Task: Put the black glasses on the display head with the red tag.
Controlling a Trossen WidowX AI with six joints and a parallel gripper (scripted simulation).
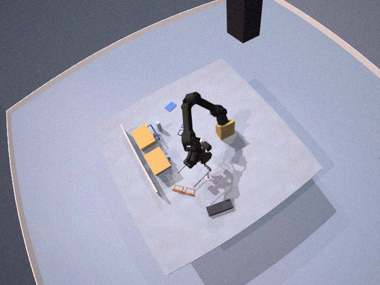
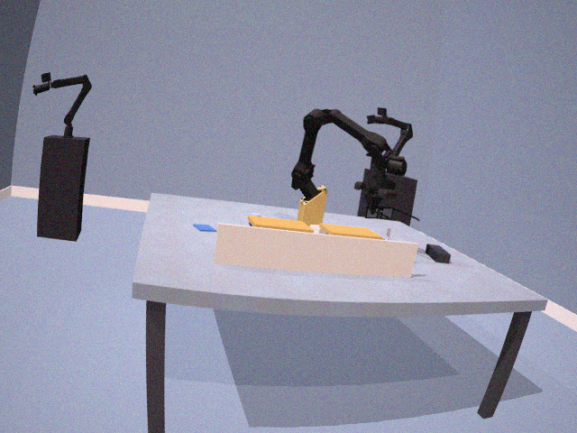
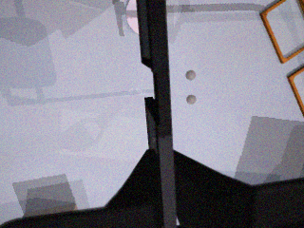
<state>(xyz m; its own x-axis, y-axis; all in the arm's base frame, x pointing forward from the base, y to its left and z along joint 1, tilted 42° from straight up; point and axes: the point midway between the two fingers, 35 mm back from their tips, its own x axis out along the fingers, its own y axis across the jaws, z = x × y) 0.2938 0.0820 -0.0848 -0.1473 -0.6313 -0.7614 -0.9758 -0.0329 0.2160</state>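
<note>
The white cube is 15 cm to the right of my gripper tip, 11 cm below it and 9 cm behind it. From my gripper tip the other things lie so: beige board (31 cm ahead, 29 cm to the right, 8 cm below); then black box (30 cm to the left, 11 cm below, 7 cm ahead); then display head (40 cm to the right, 17 cm ahead, 7 cm below).
</note>
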